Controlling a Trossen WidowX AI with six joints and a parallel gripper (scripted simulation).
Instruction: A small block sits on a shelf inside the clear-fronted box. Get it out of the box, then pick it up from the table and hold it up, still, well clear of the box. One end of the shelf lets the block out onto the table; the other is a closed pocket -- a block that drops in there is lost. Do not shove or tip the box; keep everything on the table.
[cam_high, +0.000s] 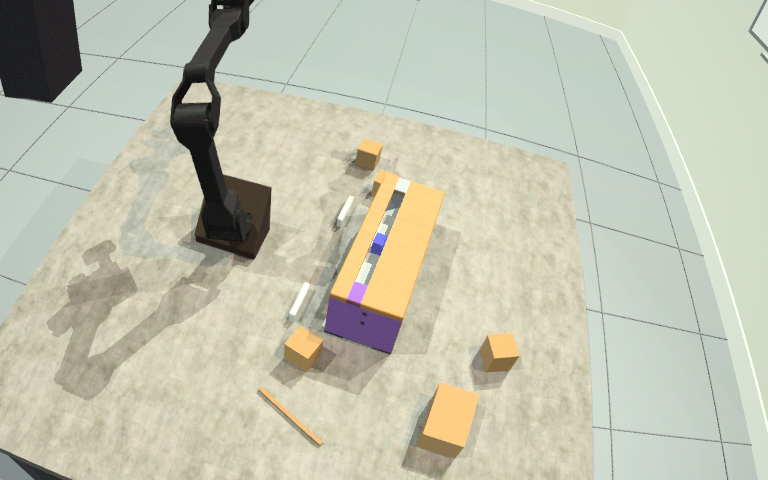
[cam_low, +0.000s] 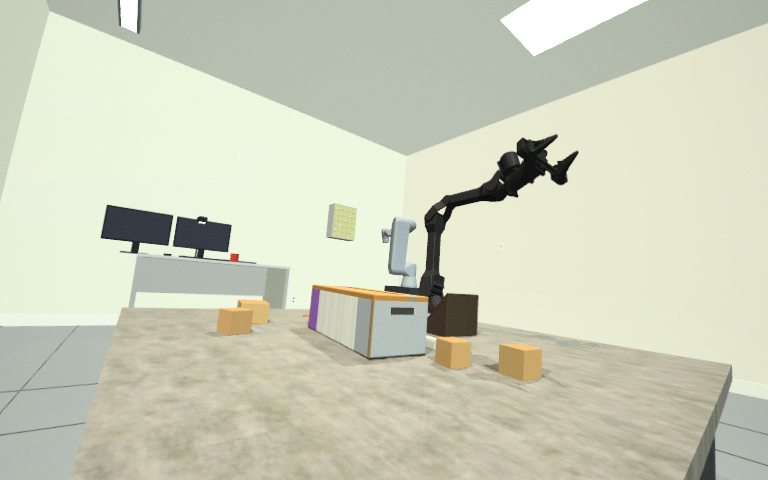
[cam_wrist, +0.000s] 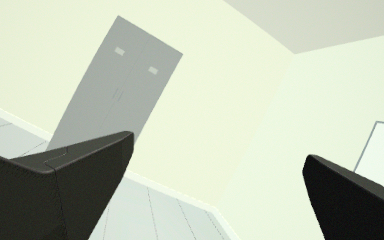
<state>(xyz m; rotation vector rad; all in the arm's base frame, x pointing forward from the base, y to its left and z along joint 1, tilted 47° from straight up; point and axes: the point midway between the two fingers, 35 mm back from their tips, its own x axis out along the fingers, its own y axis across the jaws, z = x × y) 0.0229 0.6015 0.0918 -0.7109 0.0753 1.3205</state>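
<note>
My gripper tip is now 340 mm short of the tan-topped box, 380 mm to the left of it and 510 mm above it. Round my gripper tip: blue block 350 mm ahead, 380 mm to the right, 490 mm below; tan block 530 mm ahead, 740 mm to the right, 540 mm below; thin stick 240 mm ahead, 770 mm to the right, 570 mm below.
</note>
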